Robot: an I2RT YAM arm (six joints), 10 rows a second.
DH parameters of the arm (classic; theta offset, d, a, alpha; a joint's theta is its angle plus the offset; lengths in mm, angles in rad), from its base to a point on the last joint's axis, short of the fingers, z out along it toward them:
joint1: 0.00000 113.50 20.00 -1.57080
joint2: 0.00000 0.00 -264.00 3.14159
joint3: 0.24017 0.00 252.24 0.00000
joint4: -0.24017 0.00 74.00 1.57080
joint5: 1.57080 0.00 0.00 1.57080
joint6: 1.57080 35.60 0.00 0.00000
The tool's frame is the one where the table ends.
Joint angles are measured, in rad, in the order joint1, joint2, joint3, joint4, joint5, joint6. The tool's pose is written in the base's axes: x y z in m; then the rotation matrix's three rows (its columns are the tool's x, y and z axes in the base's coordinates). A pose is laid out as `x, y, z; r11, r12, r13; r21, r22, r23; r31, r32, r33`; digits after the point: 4 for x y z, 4 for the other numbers.
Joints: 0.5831 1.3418 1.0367 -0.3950 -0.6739 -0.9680
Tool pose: 0.2296, 0.1780, 0.2886; 0.3777, -0.9128, 0.1552; -0.5220, -0.0714, 0.8500; -0.7648, -0.4020, -0.5034
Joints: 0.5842 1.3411 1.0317 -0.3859 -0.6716 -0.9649
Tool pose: 0.2295, 0.1783, 0.2879; 0.3782, -0.9121, 0.1582; -0.5214, -0.0686, 0.8506; -0.7650, -0.4042, -0.5015
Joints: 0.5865 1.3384 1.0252 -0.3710 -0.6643 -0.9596
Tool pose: 0.2292, 0.1787, 0.2875; 0.3806, -0.9095, 0.1670; -0.5212, -0.0619, 0.8512; -0.7638, -0.4110, -0.4976
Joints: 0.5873 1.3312 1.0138 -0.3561 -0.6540 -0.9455
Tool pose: 0.2284, 0.1780, 0.2867; 0.3736, -0.9101, 0.1793; -0.5243, -0.0477, 0.8502; -0.7652, -0.4116, -0.4950
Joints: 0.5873 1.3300 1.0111 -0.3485 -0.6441 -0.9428
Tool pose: 0.2287, 0.1779, 0.2866; 0.3735, -0.9079, 0.1901; -0.5287, -0.0400, 0.8479; -0.7622, -0.4172, -0.4949
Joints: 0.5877 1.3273 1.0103 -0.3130 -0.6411 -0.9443
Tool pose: 0.2301, 0.1789, 0.2899; 0.3983, -0.8935, 0.2073; -0.5148, -0.0307, 0.8568; -0.7592, -0.4480, -0.4722
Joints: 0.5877 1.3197 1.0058 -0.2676 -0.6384 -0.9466
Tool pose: 0.2310, 0.1794, 0.2943; 0.4304, -0.8734, 0.2281; -0.4962, -0.0179, 0.8680; -0.7540, -0.4868, -0.4411
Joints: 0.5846 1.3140 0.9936 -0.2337 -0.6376 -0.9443
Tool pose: 0.2315, 0.1786, 0.2946; 0.4439, -0.8630, 0.2413; -0.4868, -0.0061, 0.8735; -0.7523, -0.5052, -0.4228
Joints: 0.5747 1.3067 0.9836 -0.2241 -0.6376 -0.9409
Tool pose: 0.2320, 0.1755, 0.2941; 0.4405, -0.8615, 0.2524; -0.4883, 0.0060, 0.8726; -0.7533, -0.5077, -0.4181
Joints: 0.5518 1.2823 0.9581 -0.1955 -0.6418 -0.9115
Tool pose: 0.2317, 0.1677, 0.2945; 0.4226, -0.8625, 0.2783; -0.4833, 0.0452, 0.8743; -0.7667, -0.5040, -0.3978
